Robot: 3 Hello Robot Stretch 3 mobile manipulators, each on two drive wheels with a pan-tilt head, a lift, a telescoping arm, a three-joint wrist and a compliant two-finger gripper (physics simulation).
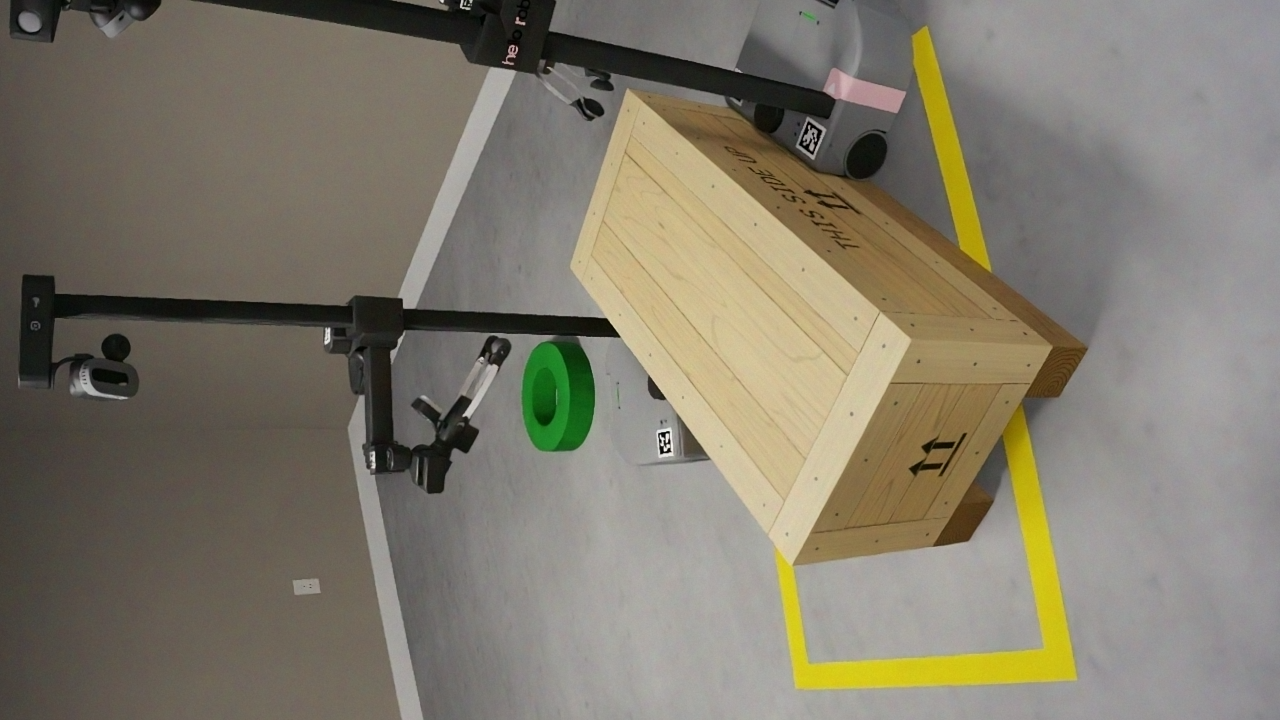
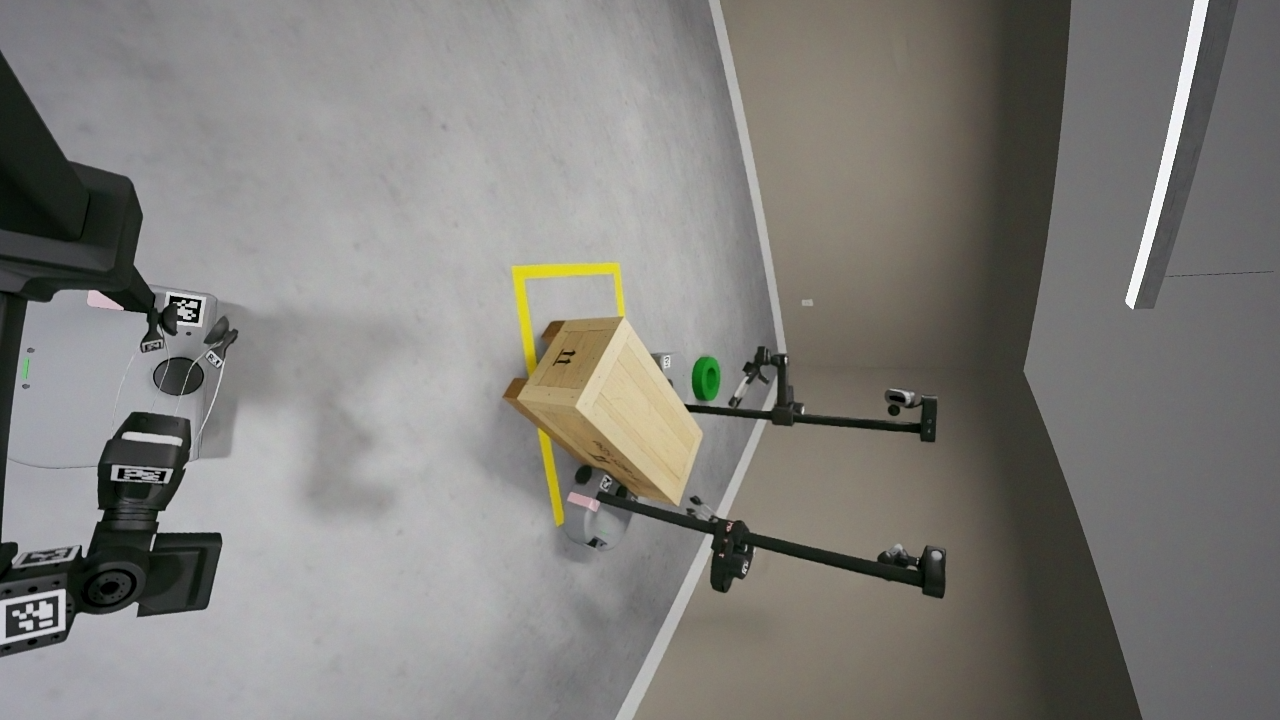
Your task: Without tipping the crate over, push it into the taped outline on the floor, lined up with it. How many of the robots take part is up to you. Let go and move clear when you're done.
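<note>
The wooden crate (image 1: pixel 733 304) (image 2: pixel 640 411) stands upright on its runners, turned diagonally across the yellow taped outline (image 1: pixel 948 668) (image 2: pixel 563 270). Its near runner end sticks out past one long tape side. One outline end lies uncovered. My r2 gripper (image 2: pixel 187 338) is open and empty, above my base, far from the crate. One other robot's base is close against the crate's lettered long side; its gripper (image 1: pixel 594 94) (image 2: pixel 694 505) hangs beyond the crate. The third robot stands behind the crate, its gripper (image 1: pixel 496 349) (image 2: pixel 735 399) raised. Which is r1 or r3 cannot be told.
A green ring (image 1: pixel 577 398) (image 2: pixel 714 377) is on the far side of the crate, near the third robot's base (image 1: pixel 640 429). The pink-taped base (image 1: pixel 827 53) (image 2: pixel 597 523) is at the outline's other end. Walls stand behind both robots.
</note>
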